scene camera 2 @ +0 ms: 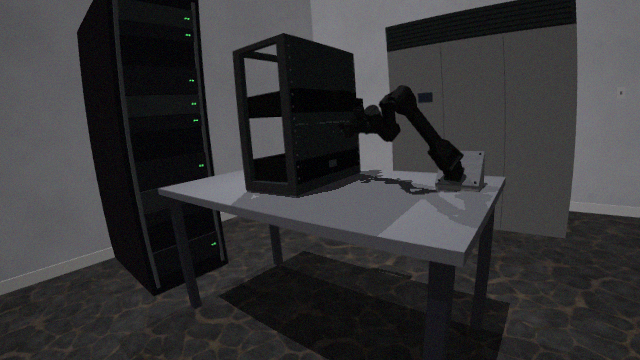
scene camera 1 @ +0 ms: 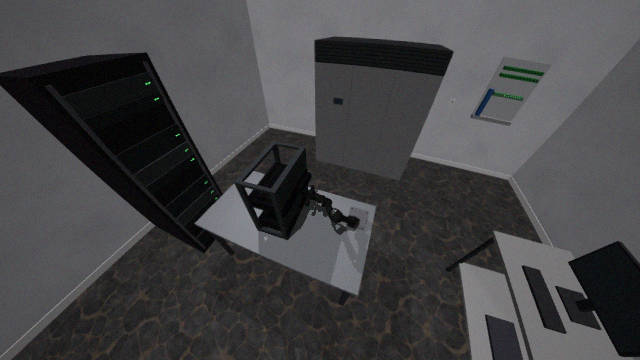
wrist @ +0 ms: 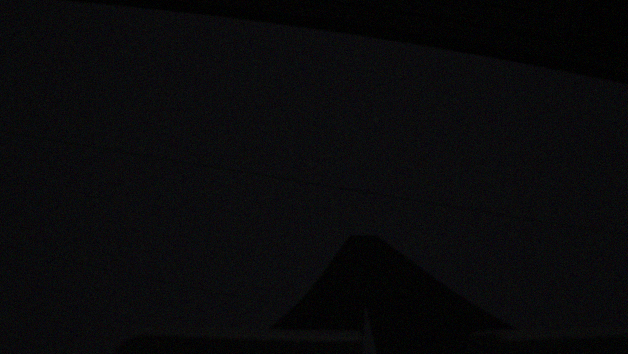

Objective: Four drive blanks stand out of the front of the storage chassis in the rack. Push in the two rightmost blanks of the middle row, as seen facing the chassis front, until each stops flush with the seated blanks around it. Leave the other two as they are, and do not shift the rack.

Note:
In view: a rack (scene camera 2: 317,82).
The rack is seen too in scene camera 1 (scene camera 1: 278,194).

